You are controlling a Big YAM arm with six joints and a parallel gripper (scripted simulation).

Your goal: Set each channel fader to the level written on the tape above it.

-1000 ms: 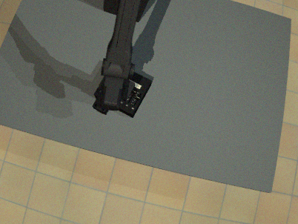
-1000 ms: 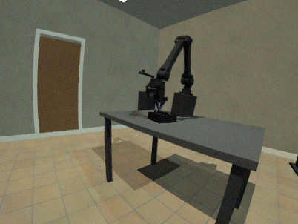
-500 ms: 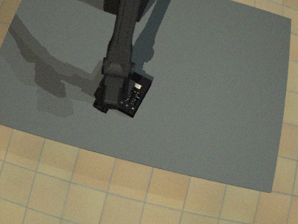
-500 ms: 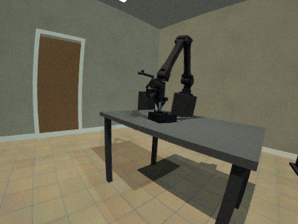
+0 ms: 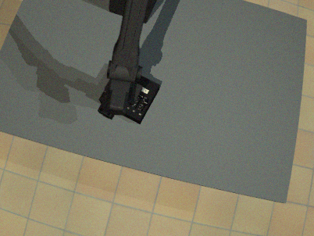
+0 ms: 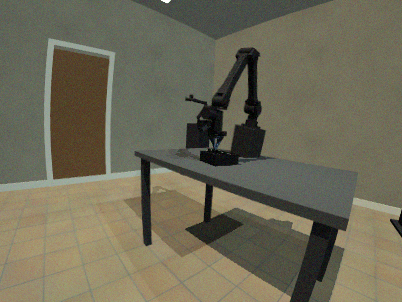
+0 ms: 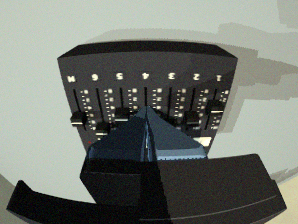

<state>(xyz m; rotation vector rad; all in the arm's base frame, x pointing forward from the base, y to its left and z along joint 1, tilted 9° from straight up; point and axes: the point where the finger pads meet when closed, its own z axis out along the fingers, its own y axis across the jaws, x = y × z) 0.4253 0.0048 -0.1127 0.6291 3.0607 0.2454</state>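
The fader cap 4 is 20 mm below my hand, 10 mm to the left of it and 10 mm behind it. Also, from my hand: fader cap 1: 60 mm to the right, 30 mm behind, 20 mm below; master fader cap: 70 mm to the left, 20 mm below, 10 mm ahead; fader cap 5: 20 mm to the left, 20 mm below.
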